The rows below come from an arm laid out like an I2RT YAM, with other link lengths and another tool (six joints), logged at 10 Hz.
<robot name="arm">
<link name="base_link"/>
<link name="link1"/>
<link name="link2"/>
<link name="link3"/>
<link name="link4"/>
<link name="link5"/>
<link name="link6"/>
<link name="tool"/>
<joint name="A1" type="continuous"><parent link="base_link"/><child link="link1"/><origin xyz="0 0 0.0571"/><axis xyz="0 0 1"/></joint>
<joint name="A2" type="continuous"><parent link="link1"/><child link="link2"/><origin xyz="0.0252 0.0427 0.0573" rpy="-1.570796 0 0"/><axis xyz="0 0 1"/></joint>
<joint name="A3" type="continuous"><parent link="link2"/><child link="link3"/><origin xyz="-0.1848 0 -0.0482" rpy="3.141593 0 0"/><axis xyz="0 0 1"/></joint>
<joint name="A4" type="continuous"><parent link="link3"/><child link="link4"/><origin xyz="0.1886 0.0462 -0.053"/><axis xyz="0 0 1"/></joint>
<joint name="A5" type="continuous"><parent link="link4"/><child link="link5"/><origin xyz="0.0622 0.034 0.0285" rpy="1.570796 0 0"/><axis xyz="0 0 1"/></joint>
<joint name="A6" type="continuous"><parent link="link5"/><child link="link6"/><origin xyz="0.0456 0 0.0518" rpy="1.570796 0 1.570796"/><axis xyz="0 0 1"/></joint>
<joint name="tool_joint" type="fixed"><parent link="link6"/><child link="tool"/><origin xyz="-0.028 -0.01 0.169" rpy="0 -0.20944 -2.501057"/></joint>
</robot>
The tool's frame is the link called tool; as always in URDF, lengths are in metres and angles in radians. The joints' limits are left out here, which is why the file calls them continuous.
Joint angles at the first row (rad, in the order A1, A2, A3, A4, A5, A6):
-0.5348, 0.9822, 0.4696, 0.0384, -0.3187, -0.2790
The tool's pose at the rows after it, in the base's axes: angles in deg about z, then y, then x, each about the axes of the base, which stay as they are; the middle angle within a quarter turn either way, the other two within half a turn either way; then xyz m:
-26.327 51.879 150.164 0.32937 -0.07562 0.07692
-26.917 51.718 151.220 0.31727 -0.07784 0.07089
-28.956 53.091 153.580 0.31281 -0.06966 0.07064
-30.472 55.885 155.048 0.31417 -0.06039 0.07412
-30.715 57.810 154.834 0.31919 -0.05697 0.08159
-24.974 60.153 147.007 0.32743 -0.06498 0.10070
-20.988 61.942 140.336 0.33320 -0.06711 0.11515
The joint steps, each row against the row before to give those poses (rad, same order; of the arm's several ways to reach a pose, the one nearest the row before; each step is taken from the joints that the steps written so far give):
-0.0917, -0.0465, -0.0516, -0.0243, -0.0919, 0.0051
-0.0712, -0.0511, -0.0399, -0.0378, -0.0679, -0.0367
-0.0198, -0.0394, -0.0260, -0.0192, -0.0519, -0.0123
0.0039, -0.0217, -0.0361, 0.0450, -0.0406, 0.0099
0.0183, 0.0062, 0.0018, 0.0399, -0.0046, 0.0154
0.0214, -0.0142, 0.0095, 0.0668, 0.0428, 0.0217
0.0301, -0.0157, 0.0036, 0.0492, 0.0420, -0.0026

